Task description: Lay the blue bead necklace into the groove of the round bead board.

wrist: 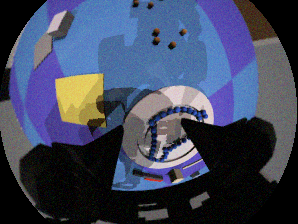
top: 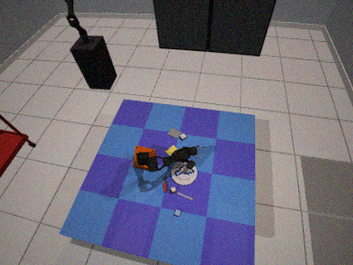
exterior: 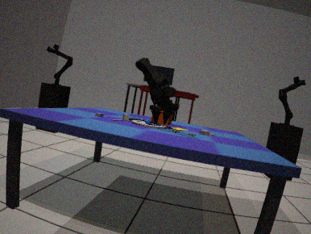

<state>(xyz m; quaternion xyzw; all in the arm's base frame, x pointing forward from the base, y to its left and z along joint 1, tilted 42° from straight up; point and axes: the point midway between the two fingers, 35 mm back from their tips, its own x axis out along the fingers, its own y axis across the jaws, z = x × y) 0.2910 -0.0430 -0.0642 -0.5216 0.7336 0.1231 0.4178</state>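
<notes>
Right now the round white bead board is 60 mm to the right of my gripper tip, 10 mm below it and 10 mm ahead of it. The rest, counted from my gripper tip: red-handled tool: 180 mm to the right, 110 mm behind, 20 mm below; then yellow card: 110 mm to the left, 90 mm behind, 20 mm below; then thin pale stick: 240 mm to the right, 40 mm ahead, 20 mm below.
</notes>
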